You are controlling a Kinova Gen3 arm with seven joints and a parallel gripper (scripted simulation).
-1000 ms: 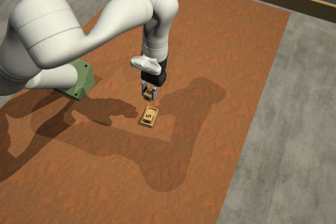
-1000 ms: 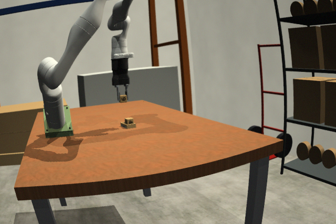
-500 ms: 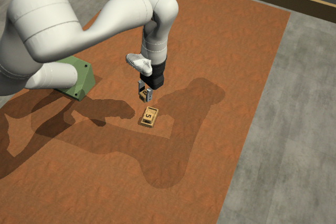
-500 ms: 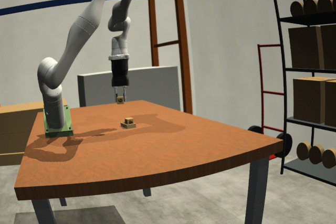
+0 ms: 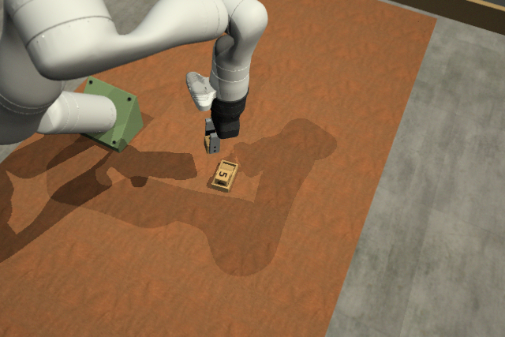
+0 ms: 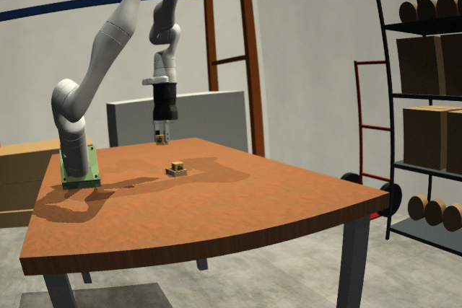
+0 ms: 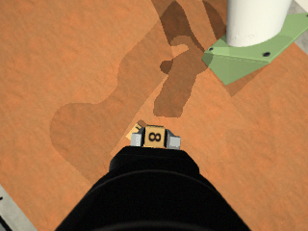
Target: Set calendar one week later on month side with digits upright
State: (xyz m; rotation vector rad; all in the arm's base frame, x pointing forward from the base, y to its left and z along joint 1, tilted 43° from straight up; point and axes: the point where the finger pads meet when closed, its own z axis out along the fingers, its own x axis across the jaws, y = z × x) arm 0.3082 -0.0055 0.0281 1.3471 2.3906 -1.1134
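Now: the wooden calendar tray 12 cm below my hand, 3 cm ahead of it and 1 cm to the right of it.
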